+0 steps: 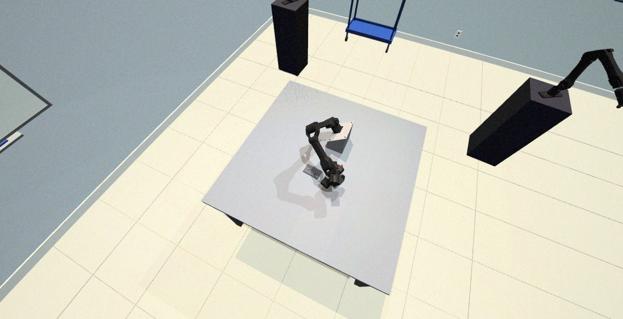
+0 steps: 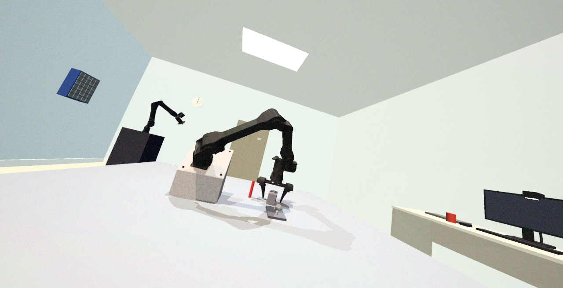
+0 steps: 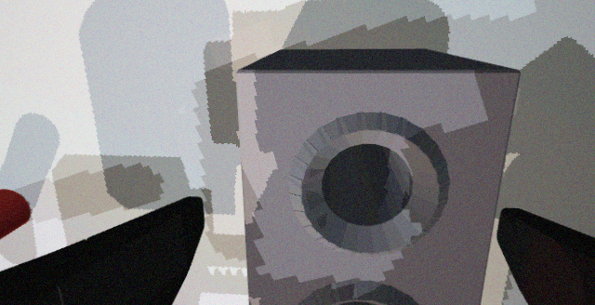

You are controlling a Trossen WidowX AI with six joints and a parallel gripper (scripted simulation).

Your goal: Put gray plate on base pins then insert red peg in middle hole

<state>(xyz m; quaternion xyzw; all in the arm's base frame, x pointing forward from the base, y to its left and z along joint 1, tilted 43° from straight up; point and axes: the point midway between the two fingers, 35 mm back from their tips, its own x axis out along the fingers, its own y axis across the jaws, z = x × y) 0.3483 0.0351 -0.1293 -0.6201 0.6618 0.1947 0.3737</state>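
My gripper tip is 10 mm past the dark base and 150 mm to the left of it. Round my gripper tip: red peg 110 mm behind, 20 mm to the left, 30 mm above; then gray plate 30 mm above.
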